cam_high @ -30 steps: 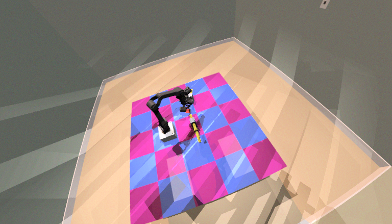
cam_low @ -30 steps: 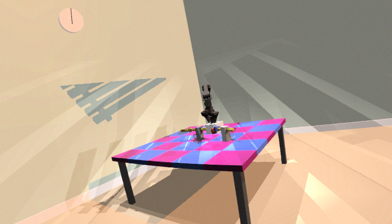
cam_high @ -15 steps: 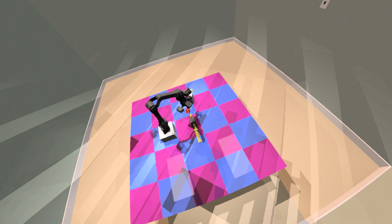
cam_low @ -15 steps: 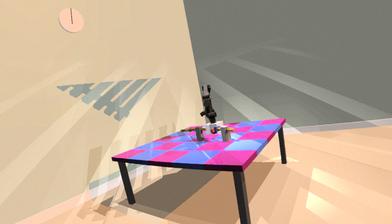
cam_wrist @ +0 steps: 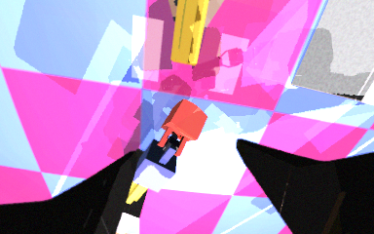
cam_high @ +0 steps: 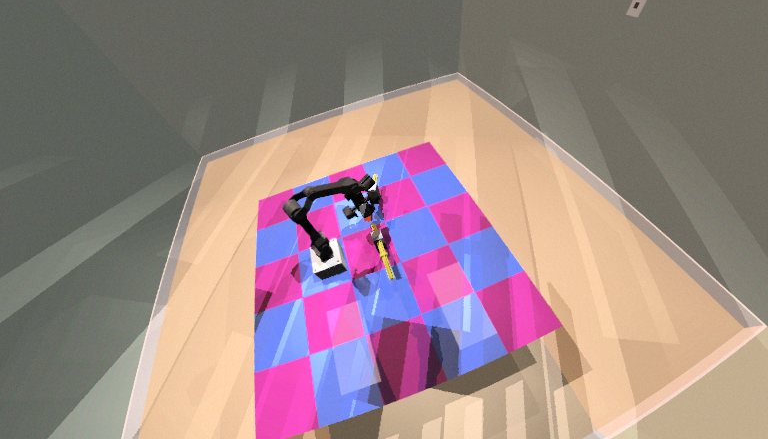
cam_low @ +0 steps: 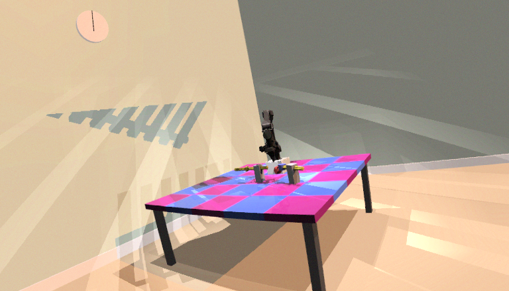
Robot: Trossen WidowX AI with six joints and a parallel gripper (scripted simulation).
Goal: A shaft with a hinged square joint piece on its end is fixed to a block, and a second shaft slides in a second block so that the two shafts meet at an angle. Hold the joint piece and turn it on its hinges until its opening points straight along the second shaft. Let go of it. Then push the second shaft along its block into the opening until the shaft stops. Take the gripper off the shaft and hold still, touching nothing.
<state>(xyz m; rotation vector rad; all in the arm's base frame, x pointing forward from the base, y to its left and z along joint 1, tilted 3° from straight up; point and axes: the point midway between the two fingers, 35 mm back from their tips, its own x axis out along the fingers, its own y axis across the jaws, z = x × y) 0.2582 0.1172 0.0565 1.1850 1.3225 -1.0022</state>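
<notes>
My gripper tip is 60 mm above the red-orange joint piece, 10 mm to the right of it and 10 mm short of it.
</notes>
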